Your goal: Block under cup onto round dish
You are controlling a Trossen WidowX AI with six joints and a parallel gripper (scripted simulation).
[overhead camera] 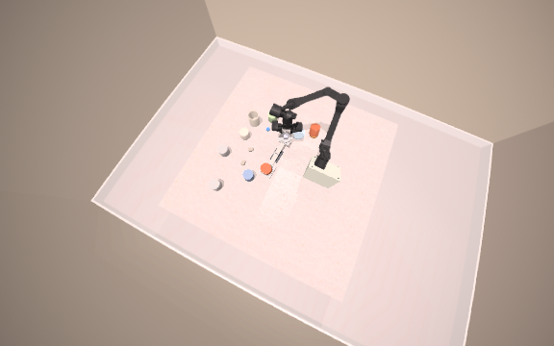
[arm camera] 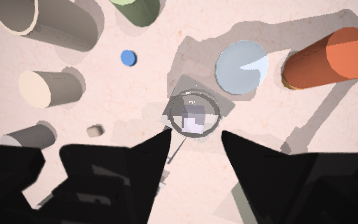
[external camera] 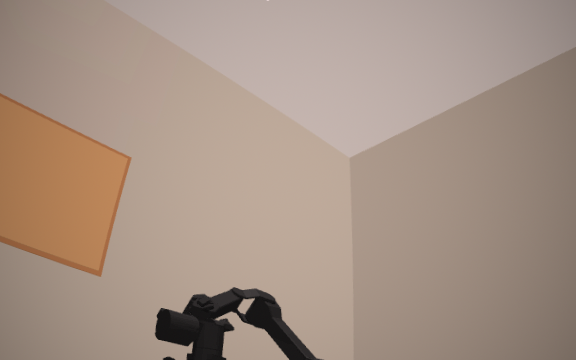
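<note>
The grey block is 40 mm below my gripper tip. The rest, counted from my gripper tip: blue disc 160 mm ahead, 130 mm below, 20 mm to the right; balance 120 mm to the left, 110 mm below; pale blue round dish 130 mm below, 110 mm to the right, 40 mm behind.
</note>
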